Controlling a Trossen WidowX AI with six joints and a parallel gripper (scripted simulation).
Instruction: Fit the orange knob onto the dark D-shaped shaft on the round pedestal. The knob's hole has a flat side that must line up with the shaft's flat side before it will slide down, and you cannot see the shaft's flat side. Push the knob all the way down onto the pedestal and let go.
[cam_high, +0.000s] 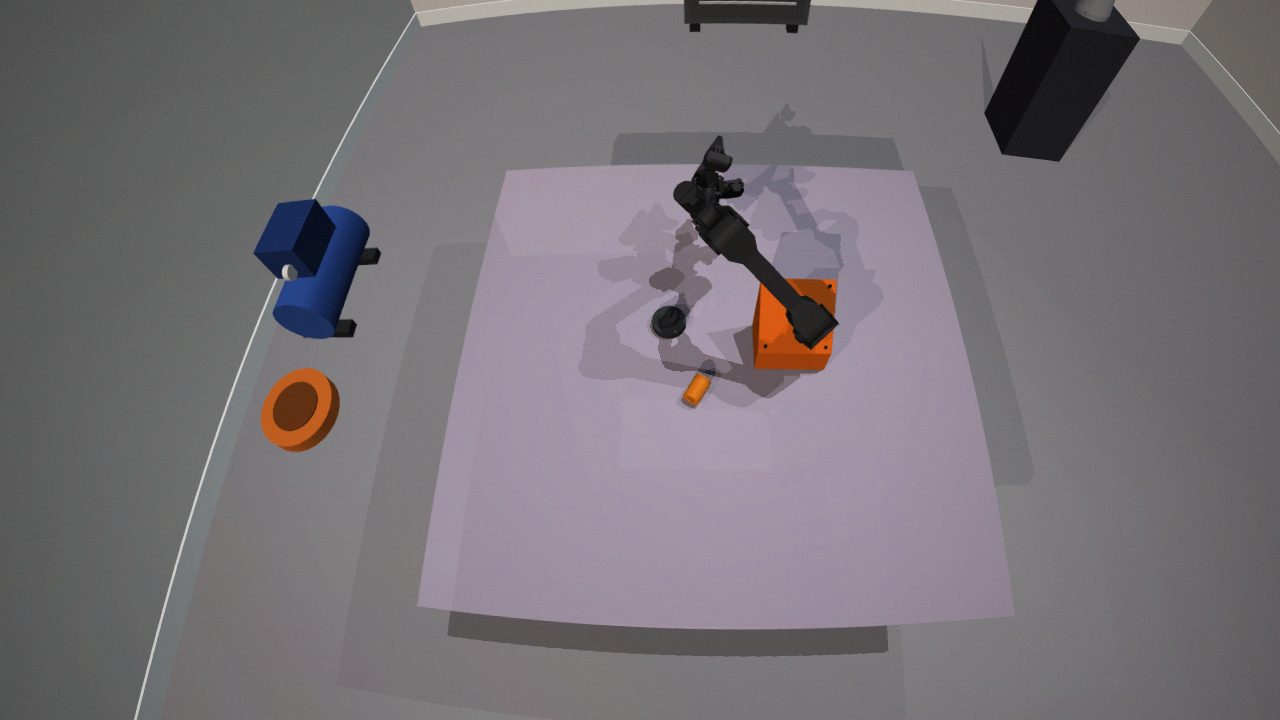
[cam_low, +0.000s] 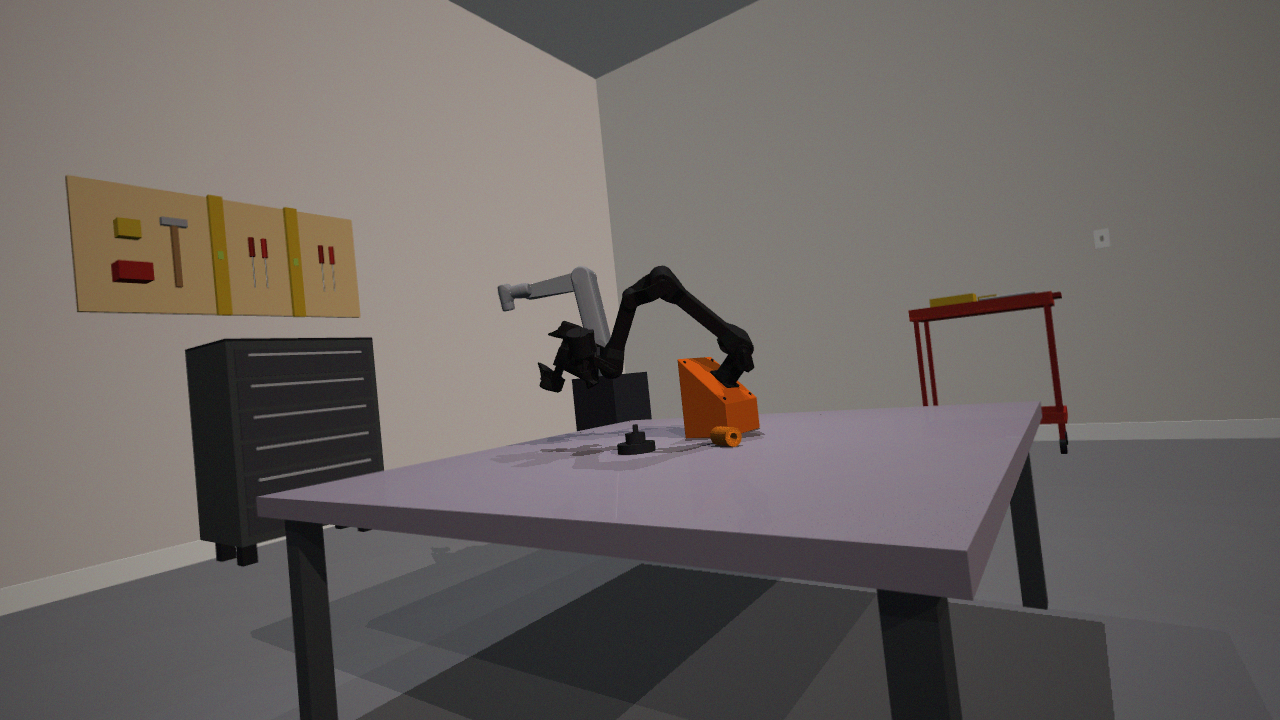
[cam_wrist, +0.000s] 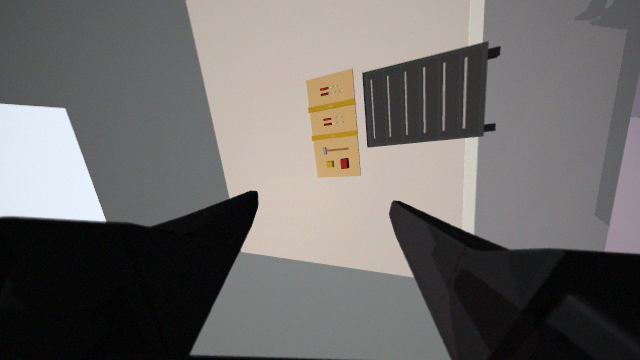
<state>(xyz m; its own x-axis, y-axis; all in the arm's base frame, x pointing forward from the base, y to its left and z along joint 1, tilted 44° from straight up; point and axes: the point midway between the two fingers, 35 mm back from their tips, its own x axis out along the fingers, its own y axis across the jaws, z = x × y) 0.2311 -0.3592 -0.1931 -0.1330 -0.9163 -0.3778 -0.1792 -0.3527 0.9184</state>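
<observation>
Now: the orange knob 20 mm ahead of my gripper tip, 560 mm to the left of it and 250 mm below it. Round my gripper tip: short shaft 100 mm ahead, 370 mm to the left, 240 mm below.
</observation>
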